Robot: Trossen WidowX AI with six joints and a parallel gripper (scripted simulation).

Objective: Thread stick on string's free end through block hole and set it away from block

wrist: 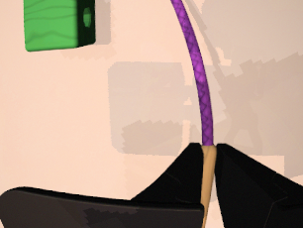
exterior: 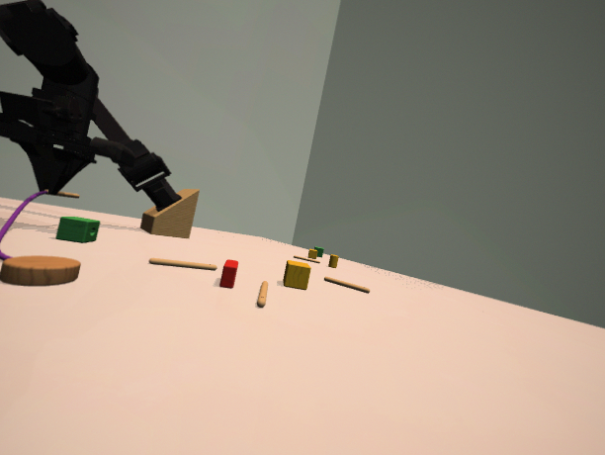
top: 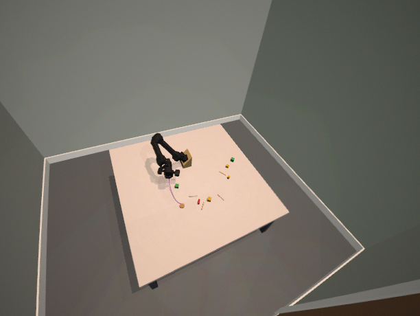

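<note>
My gripper tip is now 80 mm short of the green block, 50 mm to the right of it and 40 mm above it. Round my gripper tip: red block: 280 mm ahead, 200 mm to the left, 40 mm below; then thin wooden stick: 20 mm behind, 10 mm to the left; then round wooden button: 280 mm ahead, 60 mm to the left, 50 mm below.
</note>
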